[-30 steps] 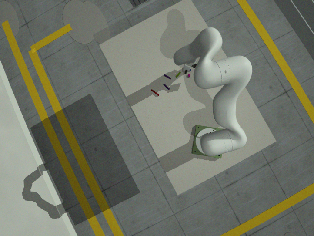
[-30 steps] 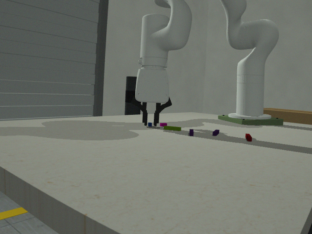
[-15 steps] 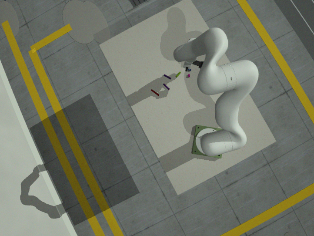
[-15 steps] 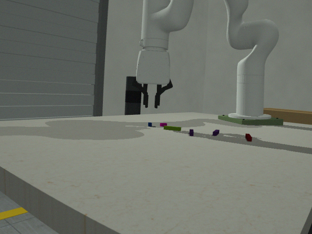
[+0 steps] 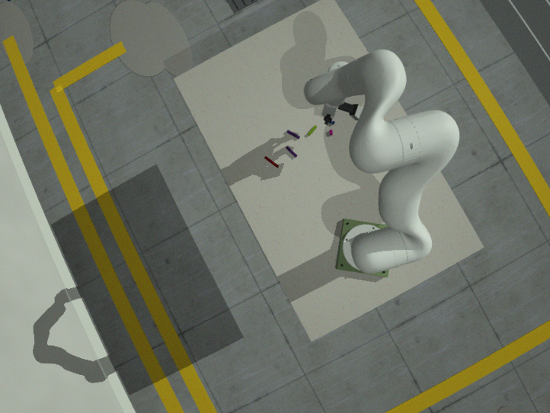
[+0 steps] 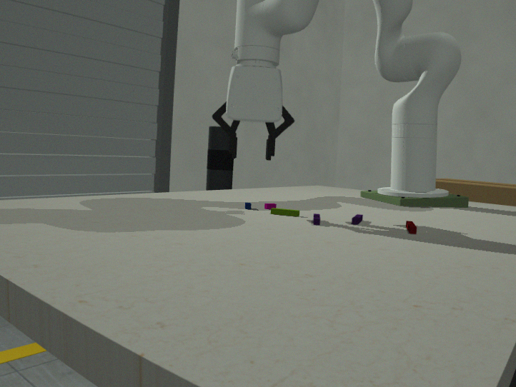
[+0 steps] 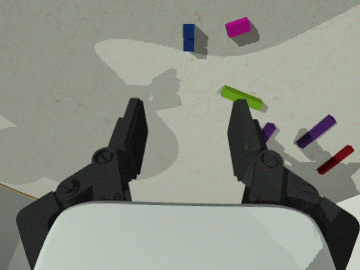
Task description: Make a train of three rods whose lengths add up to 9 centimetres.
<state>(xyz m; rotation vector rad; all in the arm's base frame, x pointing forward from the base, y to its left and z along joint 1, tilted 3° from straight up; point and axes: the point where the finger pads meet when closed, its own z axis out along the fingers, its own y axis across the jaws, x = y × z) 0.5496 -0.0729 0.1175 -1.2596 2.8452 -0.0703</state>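
The red rod is 70 mm behind my hand, 290 mm to the left of it and 110 mm below it. From my hand the other things lie so: lime rod (10 mm behind, 80 mm to the left, 110 mm below); magenta rod (50 mm behind, 10 mm to the left, 110 mm below).
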